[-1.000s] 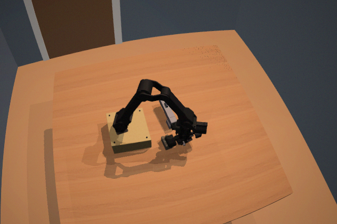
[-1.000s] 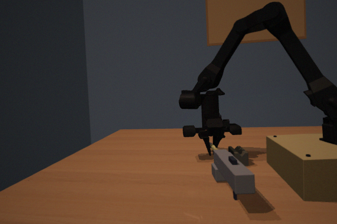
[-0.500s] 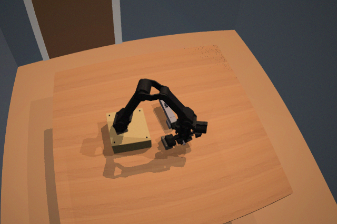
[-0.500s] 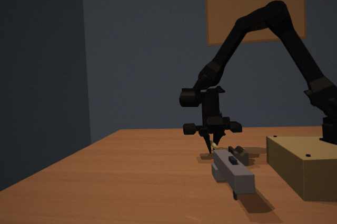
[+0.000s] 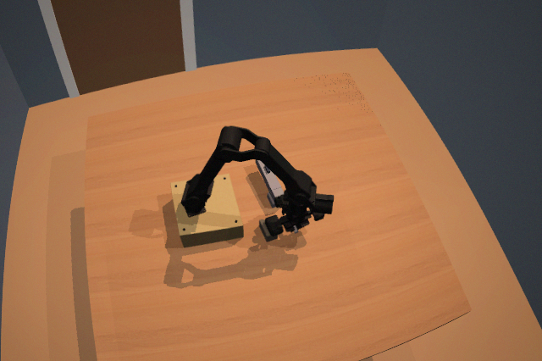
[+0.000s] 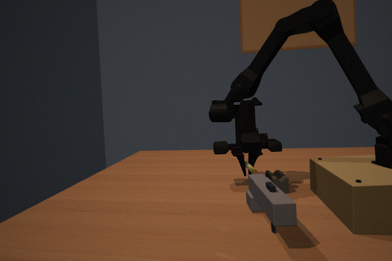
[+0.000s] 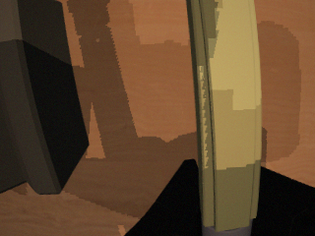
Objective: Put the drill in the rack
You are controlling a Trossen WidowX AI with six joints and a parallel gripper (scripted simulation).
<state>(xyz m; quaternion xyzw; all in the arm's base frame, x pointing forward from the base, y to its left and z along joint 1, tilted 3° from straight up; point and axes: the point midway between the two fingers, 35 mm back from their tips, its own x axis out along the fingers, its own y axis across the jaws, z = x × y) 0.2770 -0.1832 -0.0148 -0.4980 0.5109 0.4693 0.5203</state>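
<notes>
The drill lies 40 mm to the left of my gripper tip and 40 mm above it. Also, from my gripper tip: rack: 70 mm behind, 40 mm to the left, 10 mm below; then dark key: 20 mm ahead, 240 mm to the left, 30 mm above; then grey housing: 20 mm ahead, 200 mm to the left, 20 mm above.
</notes>
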